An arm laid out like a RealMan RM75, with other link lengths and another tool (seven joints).
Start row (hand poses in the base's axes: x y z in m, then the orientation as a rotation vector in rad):
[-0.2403, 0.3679, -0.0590, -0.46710, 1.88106, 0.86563]
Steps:
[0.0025, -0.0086, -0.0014, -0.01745, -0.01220, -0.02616]
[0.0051, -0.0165, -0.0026, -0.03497, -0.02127, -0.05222]
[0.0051, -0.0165, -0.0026, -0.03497, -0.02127, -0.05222]
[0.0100, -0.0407, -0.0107, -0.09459, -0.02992, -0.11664]
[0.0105, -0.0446, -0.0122, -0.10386, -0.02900, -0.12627]
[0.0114, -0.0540, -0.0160, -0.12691, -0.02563, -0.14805]
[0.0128, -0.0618, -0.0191, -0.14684, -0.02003, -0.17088]
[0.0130, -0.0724, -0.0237, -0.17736, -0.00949, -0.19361]
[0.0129, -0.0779, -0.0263, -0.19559, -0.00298, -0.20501]
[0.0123, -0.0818, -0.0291, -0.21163, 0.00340, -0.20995]
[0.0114, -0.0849, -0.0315, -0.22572, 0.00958, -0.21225]
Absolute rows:
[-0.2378, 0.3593, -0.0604, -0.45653, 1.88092, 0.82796]
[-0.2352, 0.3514, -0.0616, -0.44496, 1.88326, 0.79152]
[-0.2352, 0.3514, -0.0616, -0.44496, 1.88326, 0.79152]
[-0.2303, 0.3272, -0.0697, -0.42108, 1.90771, 0.69154]
[-0.2298, 0.3233, -0.0712, -0.41689, 1.91330, 0.67700]
[-0.2289, 0.3139, -0.0750, -0.40814, 1.92783, 0.64255]
[-0.2275, 0.3061, -0.0781, -0.39564, 1.94264, 0.61092]
[-0.2273, 0.2955, -0.0827, -0.38759, 1.96635, 0.57095]
[-0.2274, 0.2900, -0.0853, -0.38476, 1.98046, 0.54843]
[-0.2280, 0.2861, -0.0881, -0.38699, 1.99334, 0.53210]
[-0.2289, 0.2830, -0.0905, -0.39072, 2.00512, 0.51921]

